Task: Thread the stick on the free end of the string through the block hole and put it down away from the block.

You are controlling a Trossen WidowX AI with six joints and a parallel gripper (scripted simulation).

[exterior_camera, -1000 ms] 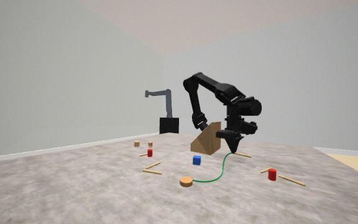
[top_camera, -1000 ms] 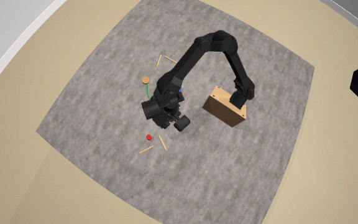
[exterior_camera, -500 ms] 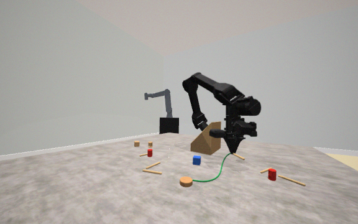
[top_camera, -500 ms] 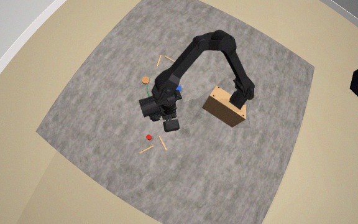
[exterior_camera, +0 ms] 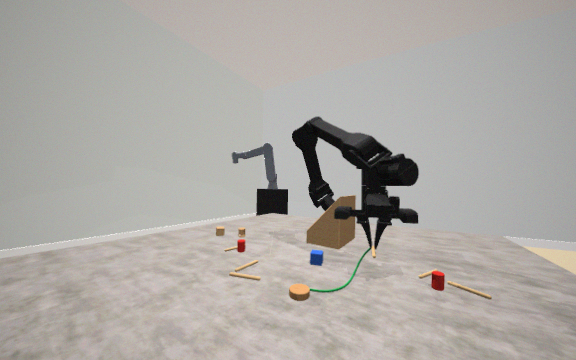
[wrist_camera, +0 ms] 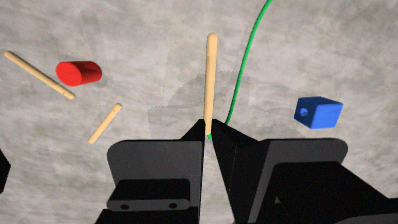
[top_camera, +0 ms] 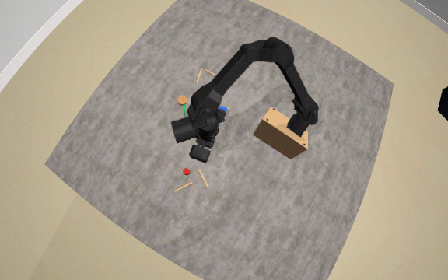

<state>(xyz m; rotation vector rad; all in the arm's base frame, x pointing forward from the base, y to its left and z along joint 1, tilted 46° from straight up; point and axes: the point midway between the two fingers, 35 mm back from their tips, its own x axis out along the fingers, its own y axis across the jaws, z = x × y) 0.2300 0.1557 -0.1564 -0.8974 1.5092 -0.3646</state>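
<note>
Now: gripper tip 140 mm to the left of the blue block, 40 mm short of it and 40 mm above it. From my gripper tip the other things lie so: wooden cylinder 520 mm to the right, 40 mm below, 10 mm ahead; small wooden cube 600 mm to the right, 60 mm ahead, 40 mm below; round wooden button 200 mm ahead, 80 mm to the right, 50 mm below.
</note>
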